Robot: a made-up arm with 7 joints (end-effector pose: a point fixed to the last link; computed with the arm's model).
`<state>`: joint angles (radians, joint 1 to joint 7).
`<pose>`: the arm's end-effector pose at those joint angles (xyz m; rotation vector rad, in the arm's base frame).
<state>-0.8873 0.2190 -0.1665 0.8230 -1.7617 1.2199 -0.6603</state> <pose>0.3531 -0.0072 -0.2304 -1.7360 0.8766 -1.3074</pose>
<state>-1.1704 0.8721 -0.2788 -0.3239 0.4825 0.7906 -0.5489</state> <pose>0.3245 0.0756 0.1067 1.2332 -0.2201 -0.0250</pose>
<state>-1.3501 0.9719 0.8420 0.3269 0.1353 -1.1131 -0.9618</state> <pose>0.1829 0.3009 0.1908 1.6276 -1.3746 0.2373</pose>
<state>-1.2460 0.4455 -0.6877 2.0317 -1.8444 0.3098 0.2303</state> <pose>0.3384 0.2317 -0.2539 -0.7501 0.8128 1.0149</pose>
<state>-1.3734 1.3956 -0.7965 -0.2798 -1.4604 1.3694 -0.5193</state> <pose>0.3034 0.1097 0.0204 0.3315 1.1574 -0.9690</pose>
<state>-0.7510 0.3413 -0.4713 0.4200 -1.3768 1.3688 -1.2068</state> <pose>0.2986 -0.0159 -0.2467 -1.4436 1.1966 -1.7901</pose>
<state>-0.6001 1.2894 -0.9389 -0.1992 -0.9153 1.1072 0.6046</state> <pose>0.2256 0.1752 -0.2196 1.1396 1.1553 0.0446</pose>
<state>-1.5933 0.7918 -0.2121 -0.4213 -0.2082 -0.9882 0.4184</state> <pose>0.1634 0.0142 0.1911 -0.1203 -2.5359 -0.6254</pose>
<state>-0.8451 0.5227 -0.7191 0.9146 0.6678 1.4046 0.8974</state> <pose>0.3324 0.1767 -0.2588 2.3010 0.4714 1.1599</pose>
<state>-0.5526 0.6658 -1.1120 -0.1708 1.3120 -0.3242 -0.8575</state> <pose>0.1788 -0.0466 -0.2588 2.2212 -0.3460 -1.8306</pose>
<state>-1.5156 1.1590 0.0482 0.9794 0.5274 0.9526 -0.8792</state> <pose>0.3131 0.3733 0.1217 0.2694 0.7311 0.4115</pose>
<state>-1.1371 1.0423 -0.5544 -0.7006 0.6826 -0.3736 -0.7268</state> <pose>0.2164 -0.0175 0.0442 2.2417 -1.1910 -0.9226</pose>
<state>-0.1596 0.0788 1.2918 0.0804 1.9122 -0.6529 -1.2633</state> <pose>0.0903 0.3134 -0.2601 0.9628 1.7134 -0.7014</pose>
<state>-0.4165 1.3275 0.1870 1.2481 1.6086 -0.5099 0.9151</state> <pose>0.1602 0.4785 -0.1051 2.4100 0.1510 -0.0328</pose>
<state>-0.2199 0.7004 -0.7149 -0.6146 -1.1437 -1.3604 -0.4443</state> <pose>0.1730 0.0487 -0.1295 -0.9309 -1.2065 -0.6966</pose>
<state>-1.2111 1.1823 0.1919 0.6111 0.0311 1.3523 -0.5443</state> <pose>0.2994 0.3562 0.0856 -0.0017 0.7106 0.4910</pose>
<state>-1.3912 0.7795 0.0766 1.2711 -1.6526 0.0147 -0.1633</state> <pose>0.4336 0.2726 -0.0233 -1.2180 -0.4027 0.1944</pose>
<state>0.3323 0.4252 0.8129 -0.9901 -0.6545 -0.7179 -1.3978</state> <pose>0.0677 0.1794 -0.0047 1.1828 -0.8358 -1.1124</pose>
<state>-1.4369 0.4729 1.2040 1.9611 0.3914 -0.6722 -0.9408</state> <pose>0.4359 0.1087 -0.1534 -0.4097 -0.3066 -0.6792</pose>
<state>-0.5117 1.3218 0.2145 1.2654 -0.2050 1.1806 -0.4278</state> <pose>0.1157 0.4730 -0.1021 -0.2714 1.4671 1.0149</pose>
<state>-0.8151 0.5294 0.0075 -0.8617 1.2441 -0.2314 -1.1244</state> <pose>0.1949 0.0272 0.0675 2.1443 -0.5513 -0.1034</pose>
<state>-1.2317 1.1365 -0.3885 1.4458 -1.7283 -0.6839 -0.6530</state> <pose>0.2983 0.4160 -0.0130 -0.1211 -0.8792 0.4246</pose>
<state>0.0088 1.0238 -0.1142 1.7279 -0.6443 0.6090 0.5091</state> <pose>-0.1187 0.4353 -0.2188 0.7162 1.9945 1.7604</pose>
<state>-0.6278 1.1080 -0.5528 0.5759 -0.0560 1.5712 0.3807</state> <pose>0.2554 0.3311 -0.1776 1.4095 1.5728 1.1320</pose>
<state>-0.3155 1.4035 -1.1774 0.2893 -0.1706 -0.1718 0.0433</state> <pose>0.1446 0.2923 -0.2785 1.2268 0.8217 -0.7904</pose>
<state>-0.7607 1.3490 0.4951 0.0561 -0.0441 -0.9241 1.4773</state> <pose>0.2088 0.2353 0.1774 -0.0968 -2.2314 0.8945</pose>
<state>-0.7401 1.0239 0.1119 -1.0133 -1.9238 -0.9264 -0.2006</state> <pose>0.1520 0.0985 0.1063 -1.1015 -1.4225 -1.2058</pose>
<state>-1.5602 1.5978 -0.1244 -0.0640 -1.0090 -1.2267 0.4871</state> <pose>0.1133 0.1679 0.2739 -0.1572 -2.4161 -0.2688</pose>
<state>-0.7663 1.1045 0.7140 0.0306 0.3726 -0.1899 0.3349</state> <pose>0.2218 0.3001 0.1539 1.0879 -1.1280 1.0619</pose>
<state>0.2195 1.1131 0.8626 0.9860 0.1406 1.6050 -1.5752</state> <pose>-0.0537 0.4567 -0.1234 -1.3242 1.1724 0.7045</pose>
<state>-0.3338 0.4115 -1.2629 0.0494 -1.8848 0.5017 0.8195</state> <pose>0.0715 -0.0932 -0.3172 -0.2610 1.8546 -0.4086</pose>
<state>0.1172 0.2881 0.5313 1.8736 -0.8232 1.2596 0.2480</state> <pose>-0.2035 0.0956 -0.3630 1.3726 -2.3694 -0.9473</pose>
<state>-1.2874 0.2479 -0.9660 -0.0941 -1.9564 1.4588 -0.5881</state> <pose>0.2072 -0.1579 -0.0777 -0.1558 1.6415 -2.4155</pose>
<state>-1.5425 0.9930 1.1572 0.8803 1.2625 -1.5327 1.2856</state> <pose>0.2632 0.3381 0.1432 0.3481 -2.2334 1.2891</pose>
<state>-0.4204 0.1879 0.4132 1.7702 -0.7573 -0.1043 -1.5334</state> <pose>0.0500 0.1307 -0.4598 -1.3300 0.4121 -0.3320</pose>
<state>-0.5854 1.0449 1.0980 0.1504 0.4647 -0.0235 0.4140</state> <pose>0.1556 0.3906 0.1087 0.9514 -0.7662 1.5804</pose>
